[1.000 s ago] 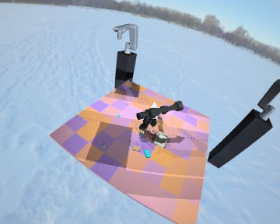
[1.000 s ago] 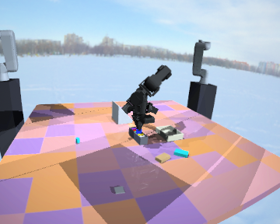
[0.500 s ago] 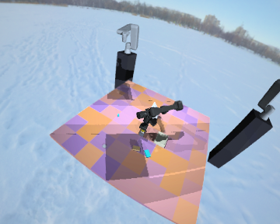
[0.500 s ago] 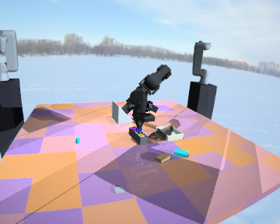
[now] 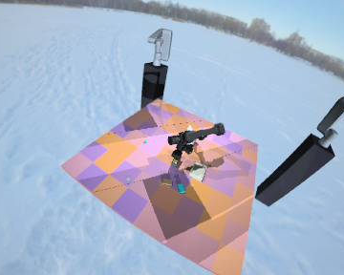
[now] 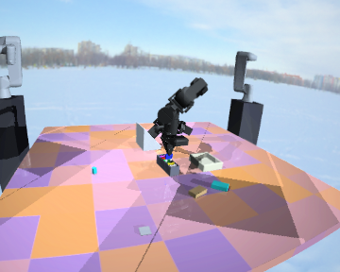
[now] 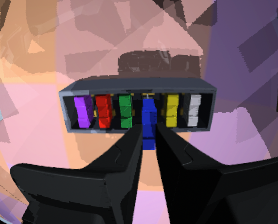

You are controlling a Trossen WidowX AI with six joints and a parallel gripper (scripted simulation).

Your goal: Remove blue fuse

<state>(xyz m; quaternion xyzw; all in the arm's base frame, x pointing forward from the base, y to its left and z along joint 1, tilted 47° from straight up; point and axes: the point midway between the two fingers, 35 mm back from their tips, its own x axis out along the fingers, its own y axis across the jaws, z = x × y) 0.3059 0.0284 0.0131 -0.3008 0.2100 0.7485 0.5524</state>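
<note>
The grey tray is 30 mm behind my gripper tip, 180 mm to the left of it and 60 mm below it. The rest, counted from my gripper tip: cyan block 170 mm ahead, 160 mm to the left, 60 mm below; then blue fuse 10 mm below; then tan block 200 mm ahead, 60 mm to the left, 60 mm below.
</note>
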